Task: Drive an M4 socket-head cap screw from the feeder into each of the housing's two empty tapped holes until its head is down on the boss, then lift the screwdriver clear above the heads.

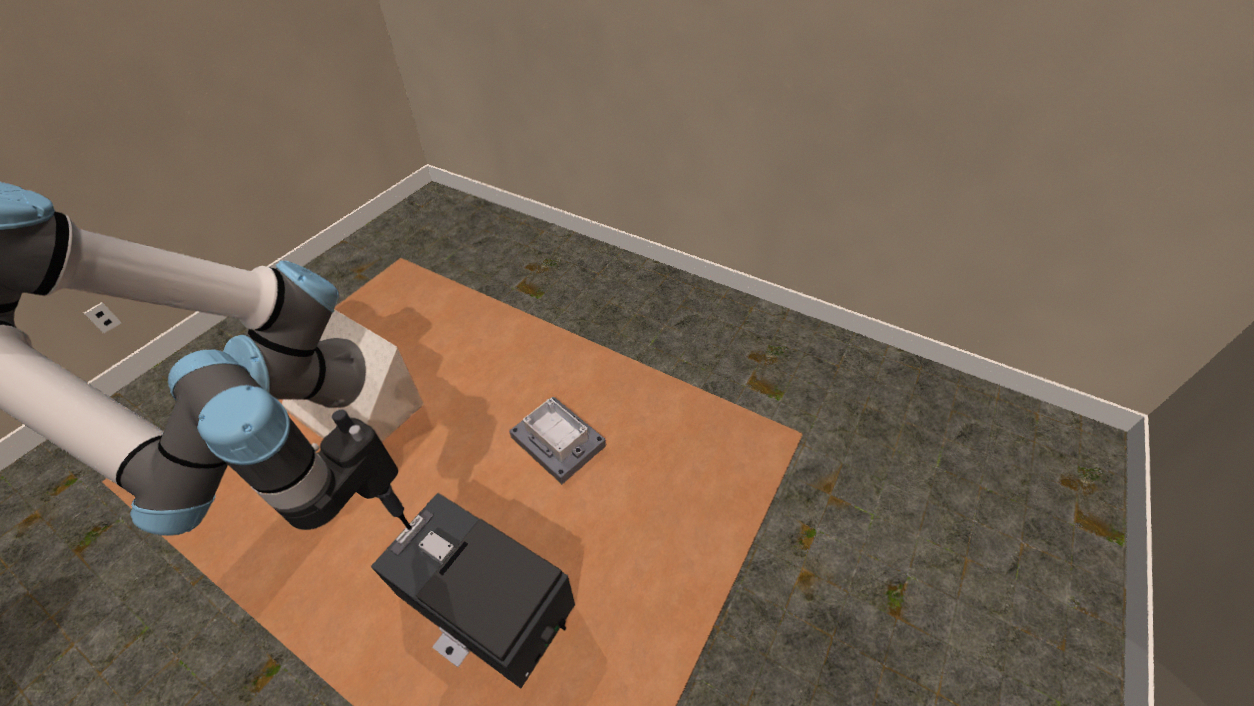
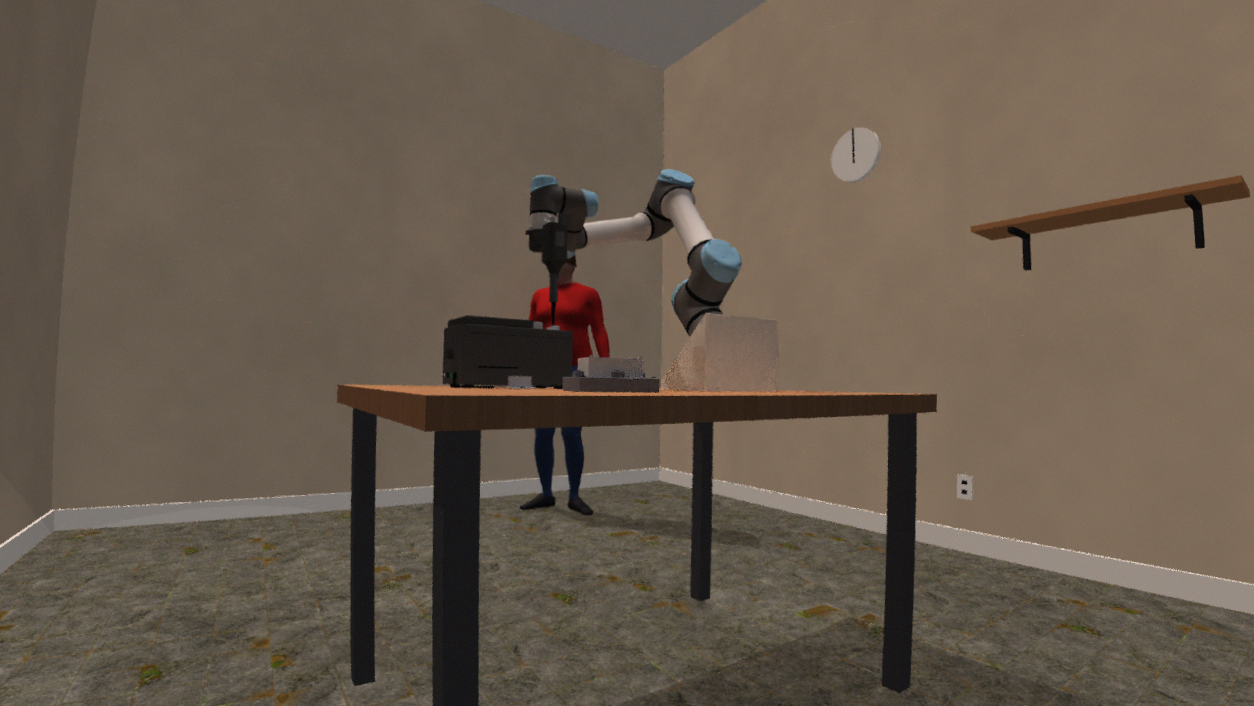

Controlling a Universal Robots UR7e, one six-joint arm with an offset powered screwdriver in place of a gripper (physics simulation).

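My screwdriver [image 1: 408, 526] [image 2: 553, 325] points down with its thin bit at the light pickup strip on the end of the black screw feeder [image 1: 513, 591] [image 2: 504, 352]. The tip is at or very near the strip; contact is too small to tell. Whether a screw sits on the bit cannot be seen. The pale, open-topped housing [image 1: 556, 427] [image 2: 605, 366] sits on a dark grey fixture plate [image 1: 562, 474] [image 2: 611, 385], apart from the feeder and the screwdriver. Its tapped holes and any screws in them are too small to make out.
A pale speckled block [image 1: 405, 385] [image 2: 741, 353] stands by the arm's base. A small light plate with a dark dot [image 1: 450, 648] [image 2: 519, 382] lies beside the feeder on the wooden table [image 1: 684, 456] [image 2: 684, 408]. A person in red [image 2: 574, 311] stands behind the table.
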